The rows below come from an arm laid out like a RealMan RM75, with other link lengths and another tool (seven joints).
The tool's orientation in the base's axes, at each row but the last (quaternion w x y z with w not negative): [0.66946, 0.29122, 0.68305, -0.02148]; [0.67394, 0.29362, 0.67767, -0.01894]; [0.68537, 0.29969, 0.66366, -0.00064]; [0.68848, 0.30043, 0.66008, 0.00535]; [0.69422, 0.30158, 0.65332, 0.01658]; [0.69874, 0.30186, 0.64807, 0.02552]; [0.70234, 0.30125, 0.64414, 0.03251]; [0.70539, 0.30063, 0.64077, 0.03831]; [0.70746, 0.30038, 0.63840, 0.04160]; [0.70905, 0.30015, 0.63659, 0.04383]
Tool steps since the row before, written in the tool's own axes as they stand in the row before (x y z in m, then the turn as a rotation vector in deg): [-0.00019, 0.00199, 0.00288, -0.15, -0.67, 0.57]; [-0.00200, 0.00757, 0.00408, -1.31, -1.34, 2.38]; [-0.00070, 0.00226, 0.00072, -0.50, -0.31, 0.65]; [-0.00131, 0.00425, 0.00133, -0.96, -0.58, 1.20]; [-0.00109, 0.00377, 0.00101, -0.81, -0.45, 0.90]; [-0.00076, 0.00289, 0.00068, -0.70, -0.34, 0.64]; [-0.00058, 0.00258, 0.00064, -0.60, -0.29, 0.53]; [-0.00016, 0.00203, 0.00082, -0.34, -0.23, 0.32]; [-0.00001, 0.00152, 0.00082, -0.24, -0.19, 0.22]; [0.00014, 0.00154, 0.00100, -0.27, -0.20, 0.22]
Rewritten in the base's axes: [0.00343, 0.00037, 0.00060, 0.22, -0.85, -0.16]; [0.00673, 0.00380, 0.00428, 1.47, -2.60, 0.50]; [0.00147, 0.00128, 0.00152, 0.41, -0.72, 0.29]; [0.00270, 0.00241, 0.00291, 0.75, -1.35, 0.56]; [0.00217, 0.00223, 0.00260, 0.54, -1.06, 0.50]; [0.00153, 0.00177, 0.00198, 0.36, -0.83, 0.45]; [0.00138, 0.00161, 0.00171, 0.29, -0.70, 0.39]; [0.00140, 0.00128, 0.00110, 0.16, -0.46, 0.19]; [0.00125, 0.00093, 0.00074, 0.10, -0.34, 0.12]; [0.00145, 0.00095, 0.00063, 0.09, -0.36, 0.14]
